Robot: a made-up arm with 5 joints.
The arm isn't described. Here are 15 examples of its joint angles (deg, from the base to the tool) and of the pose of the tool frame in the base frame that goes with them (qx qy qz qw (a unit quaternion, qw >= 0); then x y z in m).
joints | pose
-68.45 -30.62 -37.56 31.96 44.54 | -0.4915 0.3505 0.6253 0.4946 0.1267 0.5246 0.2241
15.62 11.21 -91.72 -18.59 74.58 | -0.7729 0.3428 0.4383 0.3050 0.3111 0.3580 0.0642
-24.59 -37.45 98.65 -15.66 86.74 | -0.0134 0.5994 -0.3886 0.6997 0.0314 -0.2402 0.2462
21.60 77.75 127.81 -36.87 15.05 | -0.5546 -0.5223 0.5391 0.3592 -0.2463 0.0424 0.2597
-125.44 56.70 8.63 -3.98 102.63 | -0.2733 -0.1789 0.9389 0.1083 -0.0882 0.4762 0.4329
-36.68 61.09 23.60 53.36 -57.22 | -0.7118 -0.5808 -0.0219 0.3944 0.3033 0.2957 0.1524
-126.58 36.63 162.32 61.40 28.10 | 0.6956 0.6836 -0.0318 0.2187 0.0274 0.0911 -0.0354
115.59 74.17 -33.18 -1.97 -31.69 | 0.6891 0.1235 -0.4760 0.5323 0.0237 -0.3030 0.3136
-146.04 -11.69 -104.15 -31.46 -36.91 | -0.2474 -0.3015 0.8650 0.3158 -0.3570 0.0301 0.3312
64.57 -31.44 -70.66 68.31 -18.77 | 0.4397 0.7960 -0.3798 0.1698 0.0603 -0.0934 -0.1328
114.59 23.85 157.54 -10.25 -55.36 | -0.0269 0.9562 0.0558 0.2861 -0.0456 0.1929 0.0536
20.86 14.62 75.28 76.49 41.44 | 0.5798 0.1039 -0.1130 0.8002 0.1640 -0.2921 0.1503
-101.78 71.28 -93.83 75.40 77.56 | 0.0038 0.4978 -0.6813 0.5366 -0.0385 -0.1109 0.5263
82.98 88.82 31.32 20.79 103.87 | 0.3239 0.4647 -0.1471 0.8108 -0.0346 -0.3364 0.0864
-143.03 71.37 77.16 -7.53 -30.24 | -0.0953 0.9891 0.1005 0.0507 -0.0880 0.2901 0.0794
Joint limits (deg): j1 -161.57..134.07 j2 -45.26..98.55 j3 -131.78..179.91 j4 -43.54..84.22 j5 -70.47..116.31
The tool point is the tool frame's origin. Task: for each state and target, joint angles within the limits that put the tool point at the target. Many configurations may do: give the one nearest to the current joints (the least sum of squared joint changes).
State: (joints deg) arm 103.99 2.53 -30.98 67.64 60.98
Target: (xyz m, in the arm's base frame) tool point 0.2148 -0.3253 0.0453
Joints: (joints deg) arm 76.85 -23.95 -22.72 69.97 84.99
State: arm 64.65 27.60 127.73 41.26 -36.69
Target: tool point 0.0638 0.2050 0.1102
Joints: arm 106.89 65.32 179.90 20.47 -47.30
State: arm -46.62 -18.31 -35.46 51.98 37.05
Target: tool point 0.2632 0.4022 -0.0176
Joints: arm -33.53 -43.54 -45.90 53.12 48.92
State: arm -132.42 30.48 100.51 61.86 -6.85
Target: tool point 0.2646 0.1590 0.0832
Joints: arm -96.09 -1.61 121.25 74.64 -11.78
